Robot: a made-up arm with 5 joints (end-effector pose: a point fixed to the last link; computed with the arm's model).
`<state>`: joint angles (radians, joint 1 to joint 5).
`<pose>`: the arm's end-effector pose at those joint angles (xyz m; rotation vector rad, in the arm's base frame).
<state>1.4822 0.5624 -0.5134 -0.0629 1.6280</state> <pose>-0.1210 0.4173 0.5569 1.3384 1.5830 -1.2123</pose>
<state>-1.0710 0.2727 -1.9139 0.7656 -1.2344</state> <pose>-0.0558 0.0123 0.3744 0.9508 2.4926 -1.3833</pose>
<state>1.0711 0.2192 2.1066 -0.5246 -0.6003</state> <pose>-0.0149 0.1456 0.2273 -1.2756 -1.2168 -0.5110</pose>
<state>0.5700 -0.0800 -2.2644 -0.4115 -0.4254</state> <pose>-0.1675 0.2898 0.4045 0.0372 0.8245 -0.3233</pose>
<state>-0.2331 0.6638 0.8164 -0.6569 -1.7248</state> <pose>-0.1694 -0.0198 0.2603 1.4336 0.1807 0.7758</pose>
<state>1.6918 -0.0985 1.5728 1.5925 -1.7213</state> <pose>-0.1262 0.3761 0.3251 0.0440 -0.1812 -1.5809</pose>
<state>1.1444 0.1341 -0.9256 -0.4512 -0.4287</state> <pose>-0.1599 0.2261 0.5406 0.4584 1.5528 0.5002</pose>
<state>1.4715 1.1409 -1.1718 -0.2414 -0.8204</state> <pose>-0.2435 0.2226 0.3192 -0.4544 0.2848 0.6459</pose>
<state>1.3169 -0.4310 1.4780 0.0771 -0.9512</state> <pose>-0.0199 0.1957 0.2699 -1.1130 -1.3930 -0.8816</pose>
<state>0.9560 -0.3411 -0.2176 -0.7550 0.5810</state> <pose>0.1237 0.1324 0.5466 -1.7807 -2.1782 0.6902</pose>
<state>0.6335 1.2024 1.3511 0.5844 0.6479</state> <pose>0.0681 0.1745 0.5135 0.4375 2.8966 -0.2013</pose>
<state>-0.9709 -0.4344 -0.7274 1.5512 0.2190</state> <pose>-0.0194 -0.0452 0.4118 -0.9044 -2.4428 0.3782</pose>
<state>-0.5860 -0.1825 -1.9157 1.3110 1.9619</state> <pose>-0.0245 -0.0279 0.1744 0.1645 0.6396 2.7287</pose>
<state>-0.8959 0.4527 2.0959 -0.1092 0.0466</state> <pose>-0.2359 -0.0744 0.1298 -1.6888 -0.2777 -1.8046</pose>
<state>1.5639 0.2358 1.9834 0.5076 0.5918</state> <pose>0.0402 0.4189 0.3380 0.7629 -1.8377 -0.0017</pose>
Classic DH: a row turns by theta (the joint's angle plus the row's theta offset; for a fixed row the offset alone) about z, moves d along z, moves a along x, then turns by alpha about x. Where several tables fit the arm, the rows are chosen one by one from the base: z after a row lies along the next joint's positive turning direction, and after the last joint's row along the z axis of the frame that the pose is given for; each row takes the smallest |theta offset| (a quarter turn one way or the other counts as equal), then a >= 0, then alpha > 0; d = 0 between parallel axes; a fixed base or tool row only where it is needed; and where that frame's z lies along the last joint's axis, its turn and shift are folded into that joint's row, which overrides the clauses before.
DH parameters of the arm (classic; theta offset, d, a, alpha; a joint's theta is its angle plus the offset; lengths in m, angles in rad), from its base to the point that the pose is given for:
base (fixed): -0.6286 0.3915 -0.2397 0.2521
joint 1: -0.5047 -0.0521 0.1639 1.432
joint 2: 1.2641 -0.186 0.0048 2.6856
joint 3: 1.1483 -0.1146 0.0392 1.6793
joint 4: 1.5446 0.0266 0.09 -1.5708
joint 5: 0 -0.1 -0.02 -1.5708
tool (fixed): -1.5708 -0.11 0 0

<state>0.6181 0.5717 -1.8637 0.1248 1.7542</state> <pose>0.0423 0.3806 0.4227 1.9350 -0.4286 -1.2031</pose>
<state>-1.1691 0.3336 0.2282 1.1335 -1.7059</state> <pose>-0.2534 -0.0981 0.2897 1.2789 1.1166 1.2589</pose>
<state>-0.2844 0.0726 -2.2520 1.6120 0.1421</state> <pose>-0.0032 0.1112 0.1963 0.2067 -1.0549 2.6845</pose>
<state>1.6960 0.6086 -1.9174 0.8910 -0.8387</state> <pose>-0.2715 0.3347 0.3094 -0.8735 0.5646 -0.5069</pose>
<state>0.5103 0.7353 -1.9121 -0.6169 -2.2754</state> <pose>-0.1465 0.1946 0.4347 -1.7894 0.4026 0.0272</pose>
